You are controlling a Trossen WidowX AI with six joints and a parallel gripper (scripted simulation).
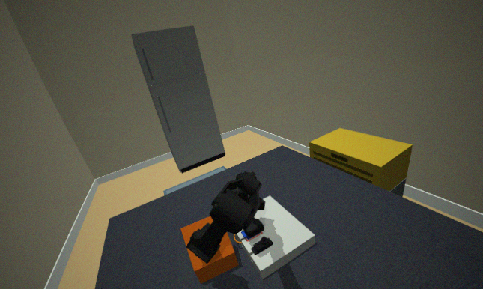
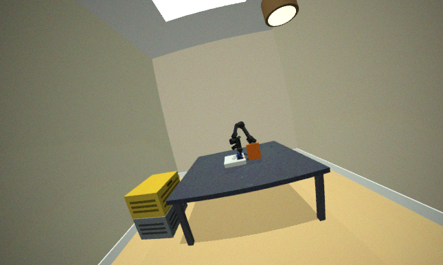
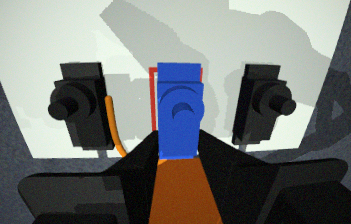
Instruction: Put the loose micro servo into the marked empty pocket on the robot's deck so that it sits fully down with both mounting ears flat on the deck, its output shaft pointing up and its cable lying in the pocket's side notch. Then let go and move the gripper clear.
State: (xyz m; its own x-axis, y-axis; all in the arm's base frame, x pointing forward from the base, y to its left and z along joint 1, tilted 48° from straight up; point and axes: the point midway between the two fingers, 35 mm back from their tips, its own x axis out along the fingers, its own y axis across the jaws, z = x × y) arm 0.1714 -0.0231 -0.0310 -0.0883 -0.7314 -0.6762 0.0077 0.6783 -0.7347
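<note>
Now: gripper tip 120 mm short of the white deck and 50 mm above it.
</note>
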